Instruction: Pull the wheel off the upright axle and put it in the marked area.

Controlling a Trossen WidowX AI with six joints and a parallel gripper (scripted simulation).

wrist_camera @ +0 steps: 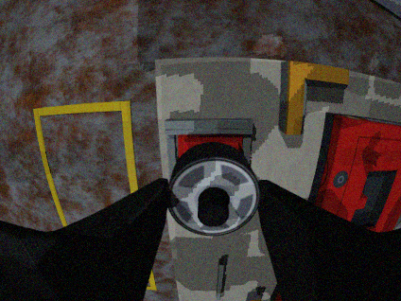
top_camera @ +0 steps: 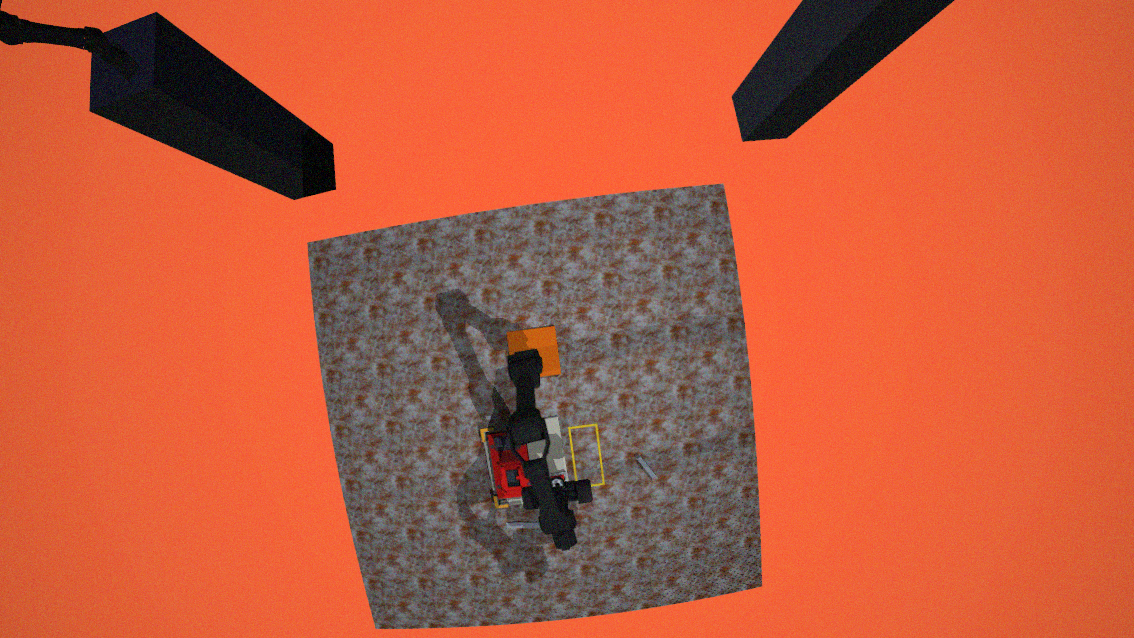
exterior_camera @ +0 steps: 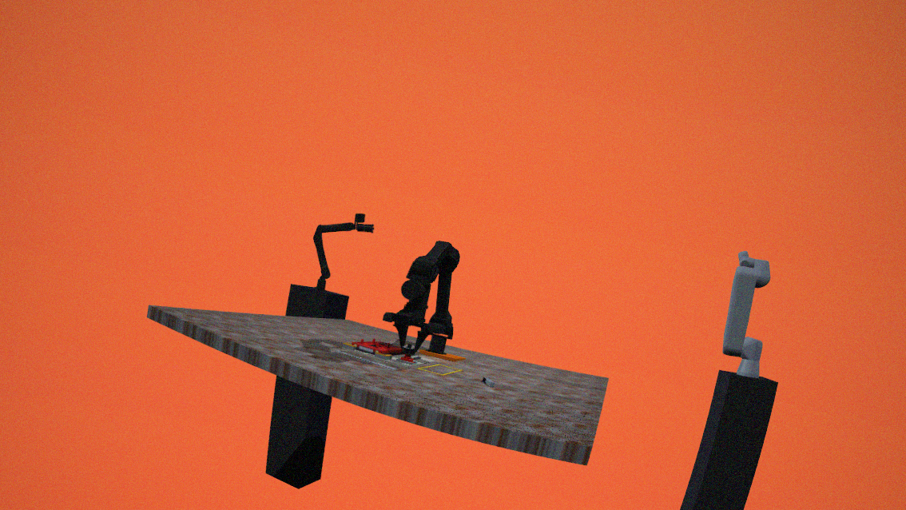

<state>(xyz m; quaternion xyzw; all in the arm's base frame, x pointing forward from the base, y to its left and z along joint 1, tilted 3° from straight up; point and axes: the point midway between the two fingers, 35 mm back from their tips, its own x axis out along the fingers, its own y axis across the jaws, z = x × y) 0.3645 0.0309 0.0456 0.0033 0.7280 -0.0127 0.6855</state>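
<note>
The grey board is 60 mm behind my gripper tip, 100 mm to the right of it and 30 mm below it. From my gripper tip the other things lie so: wheel (right at my gripper tip); thin grey bar (140 mm ahead, 70 mm to the right, 40 mm below).
</note>
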